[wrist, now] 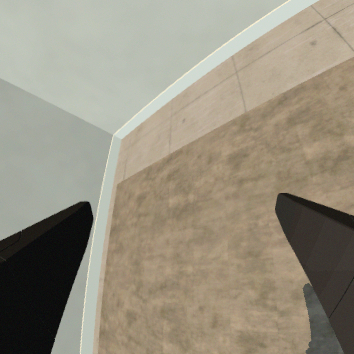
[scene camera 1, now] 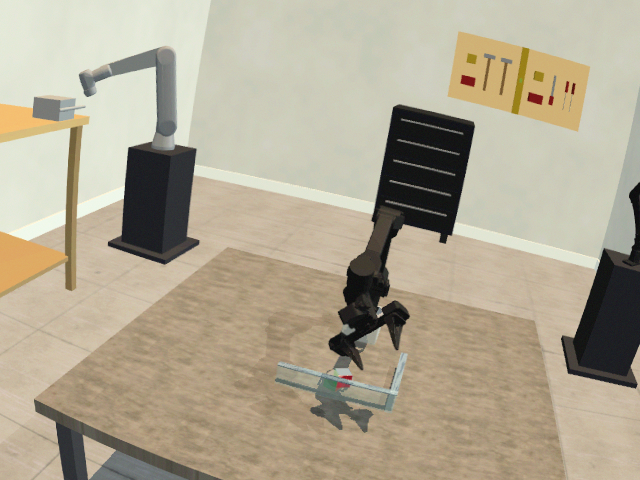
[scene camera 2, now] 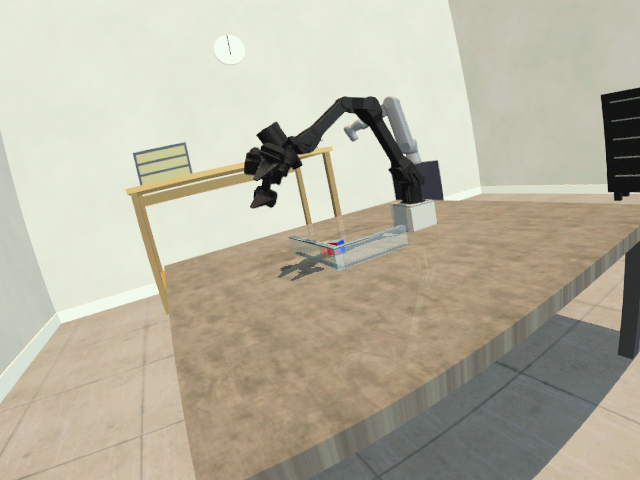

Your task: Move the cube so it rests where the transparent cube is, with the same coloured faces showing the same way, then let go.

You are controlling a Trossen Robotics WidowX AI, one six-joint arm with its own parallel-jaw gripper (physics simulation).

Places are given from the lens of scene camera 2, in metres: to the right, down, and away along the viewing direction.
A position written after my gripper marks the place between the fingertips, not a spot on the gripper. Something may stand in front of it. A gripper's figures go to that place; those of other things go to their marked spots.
my gripper [scene camera 2: 253, 194]: -0.16, -0.11, 0.82
L-shaped glassy rail [scene camera 2: 339, 257]: 0.05, 0.04, 0.88
